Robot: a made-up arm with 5 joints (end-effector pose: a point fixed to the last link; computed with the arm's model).
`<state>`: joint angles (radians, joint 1 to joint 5).
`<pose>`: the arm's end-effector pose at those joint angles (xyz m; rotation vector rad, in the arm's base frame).
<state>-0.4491 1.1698 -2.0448 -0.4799 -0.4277</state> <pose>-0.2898 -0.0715 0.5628 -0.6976 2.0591 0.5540</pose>
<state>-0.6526 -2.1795 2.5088 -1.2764 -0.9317</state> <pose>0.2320 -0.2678 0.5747 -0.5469 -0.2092 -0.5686</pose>
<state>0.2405 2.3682 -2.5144 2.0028 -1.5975</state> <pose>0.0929 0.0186 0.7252 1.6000 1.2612 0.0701</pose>
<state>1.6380 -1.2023 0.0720 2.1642 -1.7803</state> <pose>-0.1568 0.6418 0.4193 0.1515 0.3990 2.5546</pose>
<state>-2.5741 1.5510 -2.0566 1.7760 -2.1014</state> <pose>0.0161 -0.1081 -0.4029 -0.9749 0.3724 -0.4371</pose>
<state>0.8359 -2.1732 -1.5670 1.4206 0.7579</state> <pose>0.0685 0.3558 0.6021 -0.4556 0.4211 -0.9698</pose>
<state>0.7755 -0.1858 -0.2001 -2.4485 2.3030</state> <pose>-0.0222 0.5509 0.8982 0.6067 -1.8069 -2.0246</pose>
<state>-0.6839 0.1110 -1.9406 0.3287 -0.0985</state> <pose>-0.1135 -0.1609 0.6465 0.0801 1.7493 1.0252</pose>
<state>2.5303 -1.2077 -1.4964 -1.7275 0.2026</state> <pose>0.0497 0.6191 -0.0595 0.2135 -1.6390 -0.6062</pose>
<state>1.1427 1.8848 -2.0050 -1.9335 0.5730</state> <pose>-0.1465 0.4529 0.2095 -1.4090 0.6252 -0.7196</pose>
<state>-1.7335 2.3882 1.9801 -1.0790 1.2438</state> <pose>-0.0315 -0.4512 -0.3131 -1.0261 -0.1207 -0.2562</pose>
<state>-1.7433 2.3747 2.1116 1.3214 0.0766</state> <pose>-0.2175 -0.7263 -0.1407 -2.5506 1.4672 1.0612</pose>
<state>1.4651 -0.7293 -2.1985 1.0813 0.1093</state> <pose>-0.0449 0.5800 0.0927 -0.8072 1.8658 -0.7355</pose>
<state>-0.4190 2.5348 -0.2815 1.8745 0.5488</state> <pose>-0.1545 -0.2849 0.5713 0.5018 2.5044 -1.4511</pose>
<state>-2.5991 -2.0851 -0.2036 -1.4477 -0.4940</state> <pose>-0.0984 -0.1538 -0.7748 -1.4312 -1.0615 1.4350</pose>
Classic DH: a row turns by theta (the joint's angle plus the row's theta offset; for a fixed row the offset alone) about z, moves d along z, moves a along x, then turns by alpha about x. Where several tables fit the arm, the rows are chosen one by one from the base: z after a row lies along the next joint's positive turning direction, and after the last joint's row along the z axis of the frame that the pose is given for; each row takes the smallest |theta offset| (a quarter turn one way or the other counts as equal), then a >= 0, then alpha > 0; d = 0 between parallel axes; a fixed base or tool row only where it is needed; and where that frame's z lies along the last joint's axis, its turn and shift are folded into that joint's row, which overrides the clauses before.
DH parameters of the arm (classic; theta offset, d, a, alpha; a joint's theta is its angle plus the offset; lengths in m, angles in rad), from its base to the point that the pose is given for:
base (fixed): -1.5708 0.1584 0 1.5708
joint 1: 0 0.0875 0.0924 -1.5708
joint 2: 1.5708 0.6163 0.0146 1.5708
joint 3: 1.5708 -0.0782 0.0969 -1.5708
joint 4: 0 -0.0836 -0.069 1.5708
joint 5: -1.5708 -0.2067 0.039 -1.5708
tool (fixed): 0 0.0837 0 0

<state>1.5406 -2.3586 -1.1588 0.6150 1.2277</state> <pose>0.0864 0.5813 0.4406 -1.2327 -1.1992 -1.5657</pose>
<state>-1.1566 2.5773 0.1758 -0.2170 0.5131</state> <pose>-0.2864 -0.8417 0.2094 1.3688 -1.4732 2.3077</pose>
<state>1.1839 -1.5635 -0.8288 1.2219 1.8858</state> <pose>0.0064 0.4975 0.3768 -1.9389 -0.5440 0.0772</pose>
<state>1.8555 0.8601 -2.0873 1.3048 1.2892</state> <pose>-0.2363 0.6503 0.0456 -1.0355 2.4328 0.7373</pose>
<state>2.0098 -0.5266 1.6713 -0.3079 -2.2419</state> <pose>0.0627 0.5875 -0.3293 -1.9023 0.1424 -0.7133</pose>
